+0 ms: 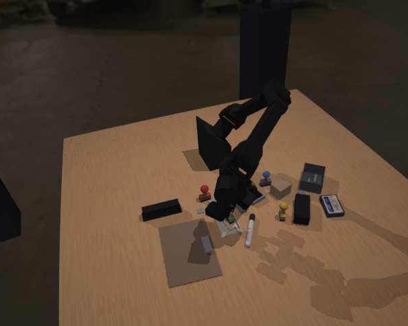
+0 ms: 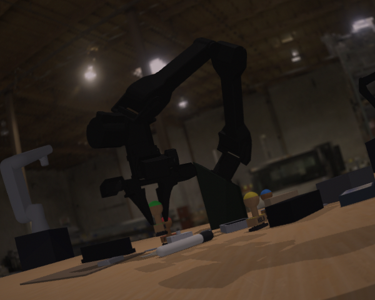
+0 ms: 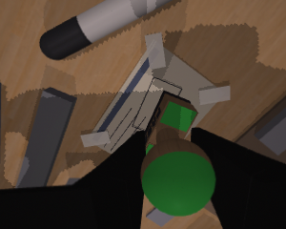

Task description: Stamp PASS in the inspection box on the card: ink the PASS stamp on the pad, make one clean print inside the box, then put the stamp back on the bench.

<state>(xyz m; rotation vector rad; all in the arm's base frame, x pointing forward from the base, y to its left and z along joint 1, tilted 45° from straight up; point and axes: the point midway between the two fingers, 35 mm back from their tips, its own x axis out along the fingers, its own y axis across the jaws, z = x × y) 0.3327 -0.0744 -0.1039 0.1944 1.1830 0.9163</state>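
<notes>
Right now the card is 60 mm below my gripper tip and 10 mm behind it. Round my gripper tip: white marker 60 mm to the left, 50 mm below, 40 mm ahead; green-knobbed PASS stamp right at my gripper tip; grey bar 90 mm behind, 70 mm to the left, 50 mm below.
</notes>
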